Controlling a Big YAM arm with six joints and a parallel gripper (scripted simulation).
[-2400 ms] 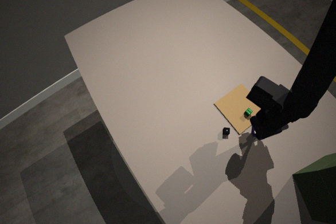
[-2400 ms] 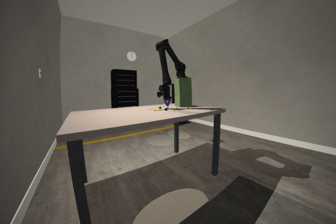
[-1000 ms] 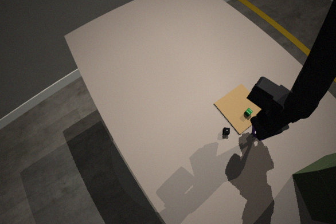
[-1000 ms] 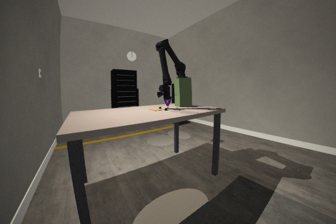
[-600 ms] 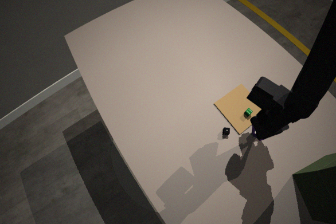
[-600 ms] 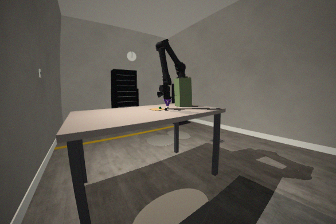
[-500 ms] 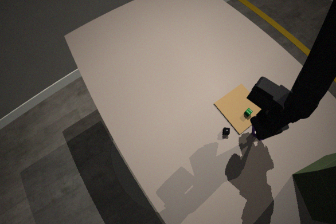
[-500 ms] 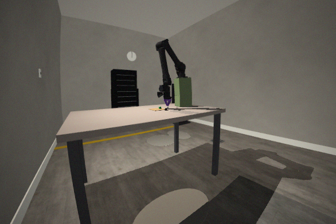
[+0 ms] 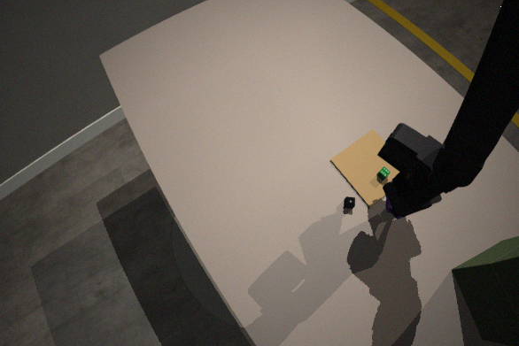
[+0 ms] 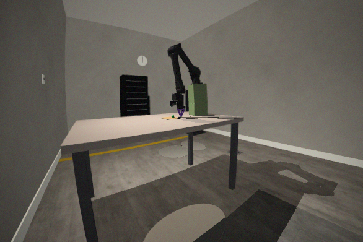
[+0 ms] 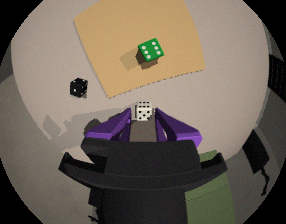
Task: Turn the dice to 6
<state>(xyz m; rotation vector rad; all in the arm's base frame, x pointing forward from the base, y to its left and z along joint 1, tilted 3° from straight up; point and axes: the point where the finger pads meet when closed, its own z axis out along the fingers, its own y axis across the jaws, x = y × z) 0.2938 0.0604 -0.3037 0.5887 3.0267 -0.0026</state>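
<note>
My hand is 10 mm above the white die. Also, from my hand: black die 70 mm to the left, 70 mm ahead, 10 mm below; then tan mat 100 mm ahead, 30 mm to the right, 20 mm below; then green die 70 mm ahead, 40 mm to the right, 10 mm below.
</note>
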